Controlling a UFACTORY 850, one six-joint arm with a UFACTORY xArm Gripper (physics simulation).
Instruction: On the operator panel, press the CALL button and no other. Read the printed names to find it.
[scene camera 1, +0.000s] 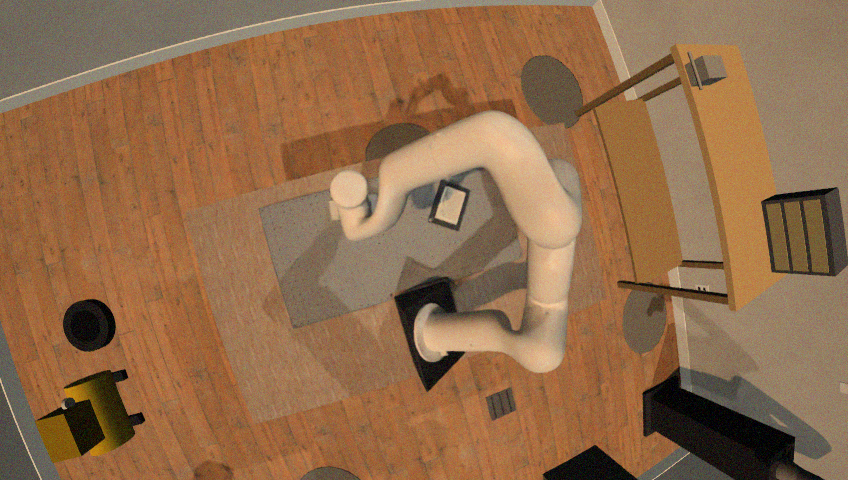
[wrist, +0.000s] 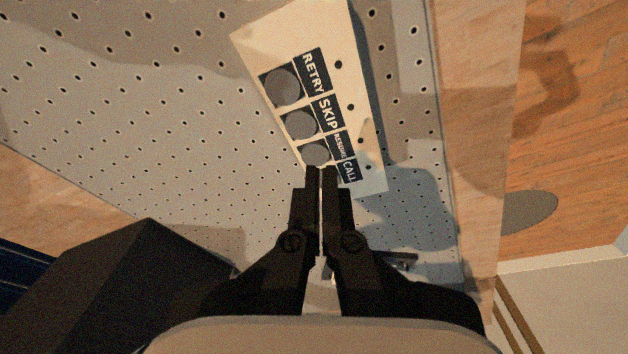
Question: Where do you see an operator panel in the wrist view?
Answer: At 321, 49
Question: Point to my gripper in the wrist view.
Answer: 320, 183
